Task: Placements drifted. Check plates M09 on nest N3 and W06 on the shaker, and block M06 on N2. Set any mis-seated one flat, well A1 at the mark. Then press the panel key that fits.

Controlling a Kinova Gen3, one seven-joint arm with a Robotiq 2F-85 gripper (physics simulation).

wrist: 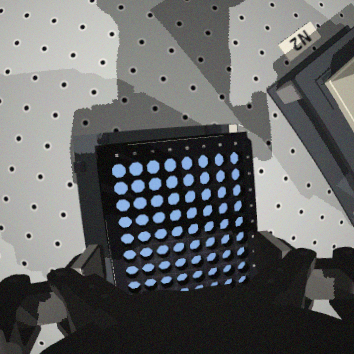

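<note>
A black well plate (pixel 175 197) with light blue wells fills the middle of the wrist view. It sits on a dark grey nest (pixel 88 197), whose side shows along the plate's left edge. A small white mark (pixel 233 128) shows on the nest just past the plate's far right corner, where the row and column labels meet. I cannot tell whether the plate lies flat. My gripper (pixel 179 254) is open and empty, with one finger on each side of the plate's near end and close above it. The near end of the plate is hidden by the gripper body.
At the upper right stands another dark nest (pixel 305 116) with a tag reading N2 (pixel 300 41). It holds a beige block (pixel 342 91), cut off by the frame edge. All stand on a grey perforated table (pixel 42 105).
</note>
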